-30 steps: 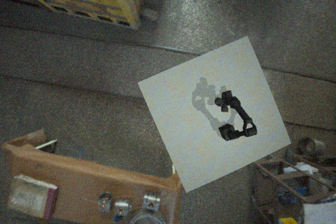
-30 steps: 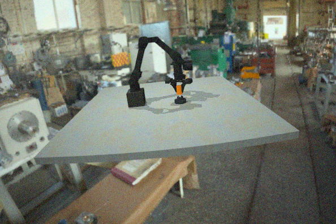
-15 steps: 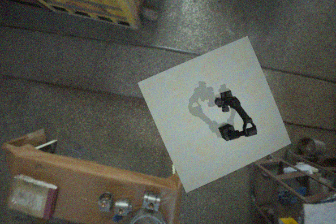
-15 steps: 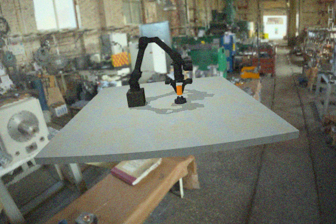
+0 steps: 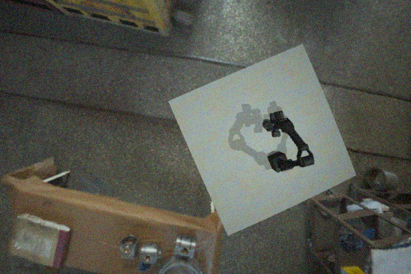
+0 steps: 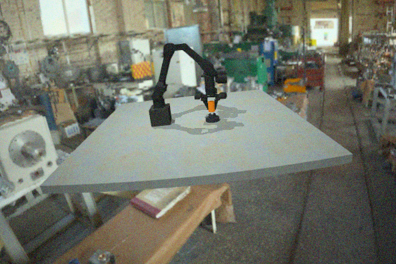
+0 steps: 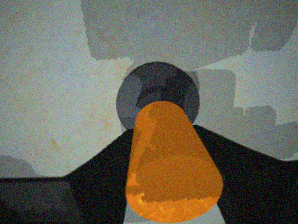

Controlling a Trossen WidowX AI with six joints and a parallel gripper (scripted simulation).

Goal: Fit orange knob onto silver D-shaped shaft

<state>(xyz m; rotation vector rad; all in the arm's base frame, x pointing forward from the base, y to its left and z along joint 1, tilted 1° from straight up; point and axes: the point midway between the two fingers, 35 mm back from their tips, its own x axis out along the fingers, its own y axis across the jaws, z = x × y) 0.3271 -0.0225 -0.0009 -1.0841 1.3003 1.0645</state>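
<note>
The orange knob is 30 mm above my gripper tip. Also, from my gripper tip: round pedestal: 40 mm below.
</note>
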